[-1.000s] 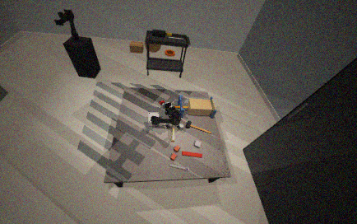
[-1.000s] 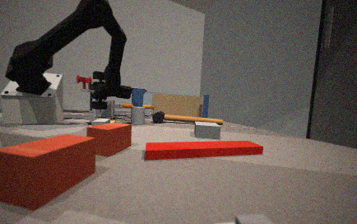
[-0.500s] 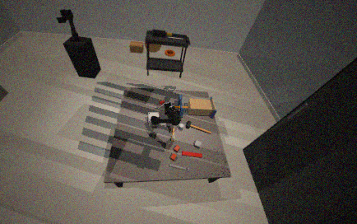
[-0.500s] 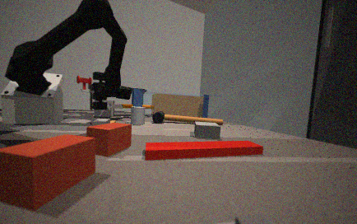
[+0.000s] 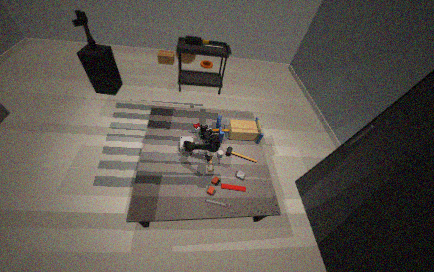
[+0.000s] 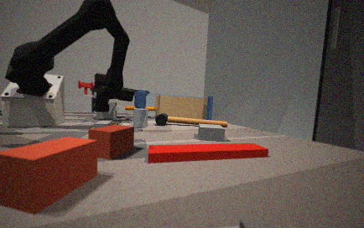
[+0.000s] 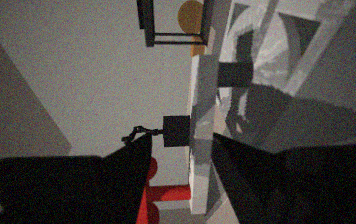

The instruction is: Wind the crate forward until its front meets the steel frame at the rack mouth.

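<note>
The winch handle is 1 cm to the right of my gripper tip, 1 cm below it and 1 cm behind it. The rest, counted from my gripper tip: red knob: 4 cm behind, 3 cm to the right, 2 cm above; then grey winch: 10 cm below, 3 cm ahead, 1 cm to the left; then blue frame: 20 cm ahead, 4 cm to the left, 2 cm below.
</note>
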